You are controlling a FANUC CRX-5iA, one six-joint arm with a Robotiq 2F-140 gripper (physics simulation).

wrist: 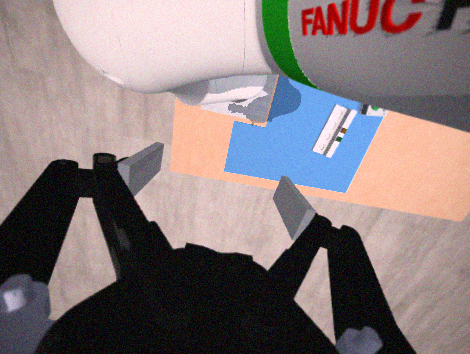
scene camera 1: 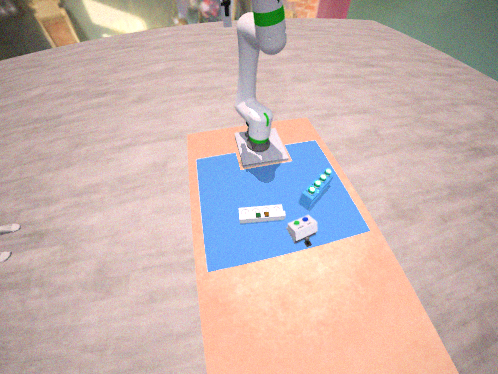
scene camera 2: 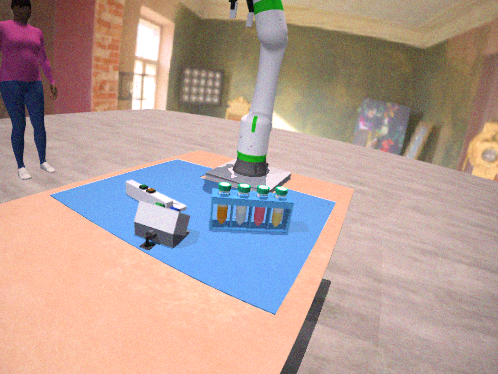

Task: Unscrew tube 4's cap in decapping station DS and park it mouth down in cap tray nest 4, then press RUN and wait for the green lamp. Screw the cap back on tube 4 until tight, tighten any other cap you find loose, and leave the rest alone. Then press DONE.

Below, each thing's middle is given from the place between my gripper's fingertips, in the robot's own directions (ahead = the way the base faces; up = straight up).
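Scene:
Button box (scene camera 2: pixel 154 222): my hand is a good way to the right of it, well above it and well short of it.

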